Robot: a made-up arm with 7 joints.
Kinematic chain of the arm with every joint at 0, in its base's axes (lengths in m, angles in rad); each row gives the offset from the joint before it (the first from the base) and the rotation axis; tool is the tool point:
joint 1: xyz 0 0 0.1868 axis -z
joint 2: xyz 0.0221 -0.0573 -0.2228 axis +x
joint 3: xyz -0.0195 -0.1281 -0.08 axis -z
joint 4: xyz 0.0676 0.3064 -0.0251 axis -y
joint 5: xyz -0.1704 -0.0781 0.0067 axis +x
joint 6: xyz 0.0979 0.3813 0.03 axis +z
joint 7: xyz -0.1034 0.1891 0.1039 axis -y
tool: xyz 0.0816 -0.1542 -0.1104
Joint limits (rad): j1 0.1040..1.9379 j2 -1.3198..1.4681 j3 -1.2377..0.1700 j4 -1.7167..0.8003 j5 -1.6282..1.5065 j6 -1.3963..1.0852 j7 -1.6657..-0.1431
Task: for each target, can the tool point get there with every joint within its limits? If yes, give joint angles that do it. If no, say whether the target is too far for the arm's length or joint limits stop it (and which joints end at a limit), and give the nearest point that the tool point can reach.
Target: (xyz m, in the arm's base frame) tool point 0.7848 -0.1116 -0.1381
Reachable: no: joint limits stop it (at a limit: joint 3, joint 4, joint 7) | nearest point 0.7250 -0.1031 -0.1322 | short by 0.061 m
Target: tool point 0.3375 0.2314 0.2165
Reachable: yes | joints 0.9457 -0.3119 -0.6184 -0.8134 1.1914 -0.6421 -1.2803
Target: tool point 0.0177 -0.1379 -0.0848
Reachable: no: joint limits stop it (at a limit: joint 1, joint 2, joint 5, joint 6, joint 7) | nearest point 0.0629 -0.1739 -0.1015 | short by 0.060 m
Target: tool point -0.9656 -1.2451 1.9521
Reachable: no: too far | nearest point -0.2393 -0.4091 0.5235 | short by 1.808 m
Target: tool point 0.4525 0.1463 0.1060
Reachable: yes | joints 1.3859 0.8555 -0.0288 0.1970 -0.4725 0.2234 -0.4116
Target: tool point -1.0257 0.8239 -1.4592
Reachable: no: too far | nearest point -0.4711 0.3785 -0.6027 | short by 1.113 m
